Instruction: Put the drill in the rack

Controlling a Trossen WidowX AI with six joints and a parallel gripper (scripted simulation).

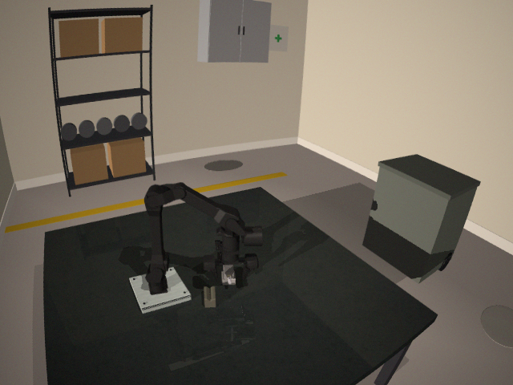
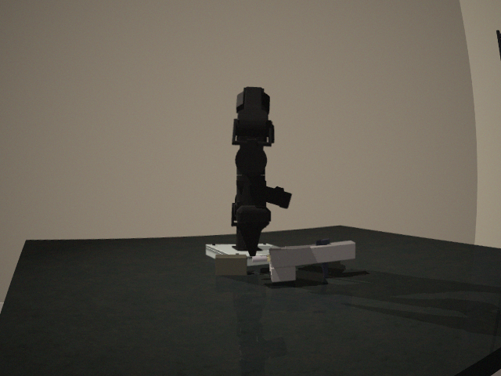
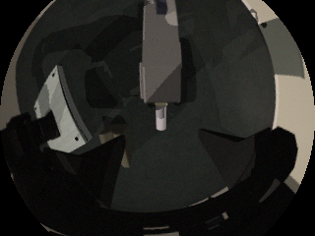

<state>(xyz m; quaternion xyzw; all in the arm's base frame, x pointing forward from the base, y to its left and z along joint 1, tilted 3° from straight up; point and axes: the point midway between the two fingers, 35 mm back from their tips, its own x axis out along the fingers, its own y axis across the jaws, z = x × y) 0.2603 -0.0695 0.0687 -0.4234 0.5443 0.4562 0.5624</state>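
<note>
Right now my gripper tip is 6 cm to the right of the drill, 2 cm short of it and 1 cm above it. The rest, counted from my gripper tip: rack 8 cm behind, 4 cm below, 2 cm to the right; then housing 12 cm to the left, 3 cm ahead, 2 cm below; then dark blue key 15 cm to the left, 4 cm ahead, 1 cm below.
</note>
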